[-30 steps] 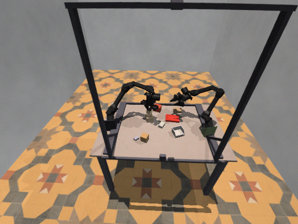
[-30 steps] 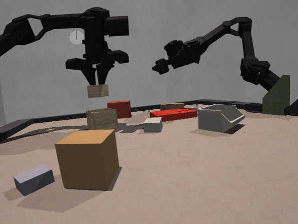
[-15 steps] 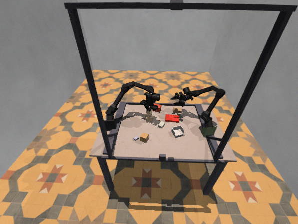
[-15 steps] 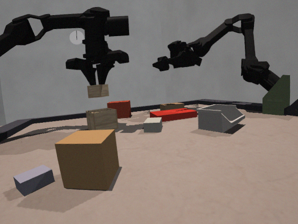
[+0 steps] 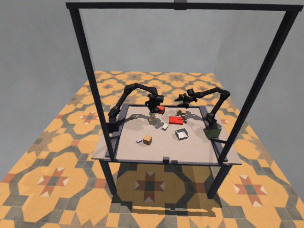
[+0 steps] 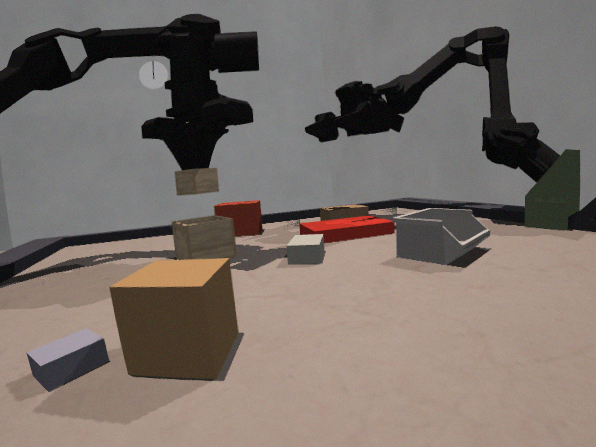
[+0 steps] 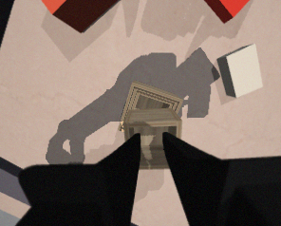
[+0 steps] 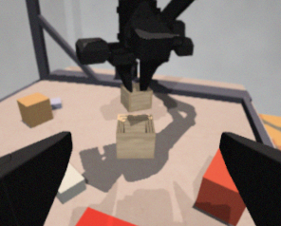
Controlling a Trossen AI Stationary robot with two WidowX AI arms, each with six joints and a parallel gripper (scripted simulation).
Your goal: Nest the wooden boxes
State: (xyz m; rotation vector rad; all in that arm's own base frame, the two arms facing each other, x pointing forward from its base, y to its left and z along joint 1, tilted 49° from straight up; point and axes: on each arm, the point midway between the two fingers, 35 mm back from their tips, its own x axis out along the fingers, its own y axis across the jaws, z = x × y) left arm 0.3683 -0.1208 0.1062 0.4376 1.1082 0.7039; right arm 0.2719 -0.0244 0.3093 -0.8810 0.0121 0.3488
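The small wooden box lies 40 mm below my left hand. From my left hand the other things lie so: orange cube 270 mm behind, 120 mm below, 20 mm to the left; white block 140 mm below, 130 mm to the right, 80 mm behind; flat red block 250 mm to the right, 140 mm below, 30 mm ahead.
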